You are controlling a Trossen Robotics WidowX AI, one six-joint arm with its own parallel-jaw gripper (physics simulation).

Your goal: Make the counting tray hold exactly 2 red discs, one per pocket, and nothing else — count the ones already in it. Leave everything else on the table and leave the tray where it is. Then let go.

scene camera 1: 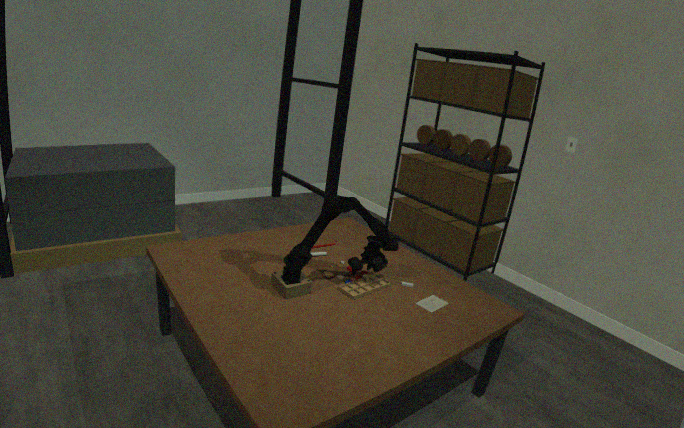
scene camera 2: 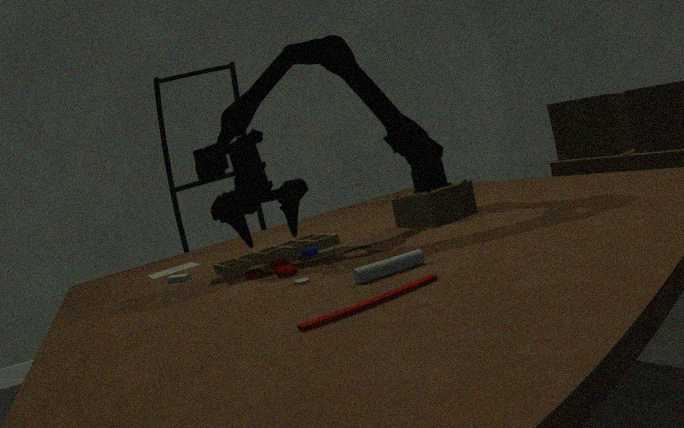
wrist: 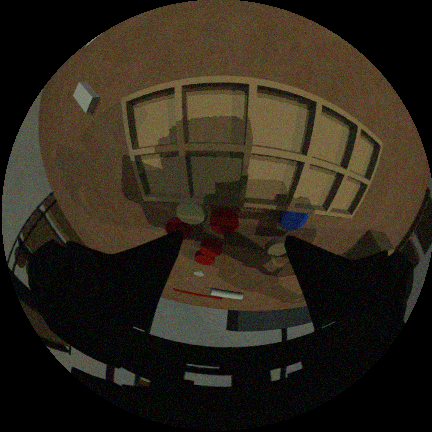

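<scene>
The wooden counting tray (scene camera 1: 359,293) (scene camera 2: 226,271) (wrist: 252,117) lies flat on the table; its several pockets show no discs in the wrist view. Several red discs lie beside its long side: one red disc (wrist: 224,220) near the tray edge, a second red disc (wrist: 176,227) to its left, a third red disc (wrist: 212,247) and a fourth red disc (wrist: 204,258) close together, touching or overlapping. In scene camera 2, red discs (scene camera 2: 283,269) show in front of the tray. My gripper (scene camera 2: 273,241) (wrist: 234,238) is wide open and empty, low above the tray and discs.
A blue disc (scene camera 2: 309,251) (wrist: 294,220), a pale disc (wrist: 190,213) and another pale disc (wrist: 276,249) lie by the tray. A white cylinder (scene camera 2: 388,266) (wrist: 227,294), a red rod (scene camera 2: 368,303), a small white piece (scene camera 2: 301,280), a white block (wrist: 86,97) and a pale square (scene camera 1: 432,303) lie around.
</scene>
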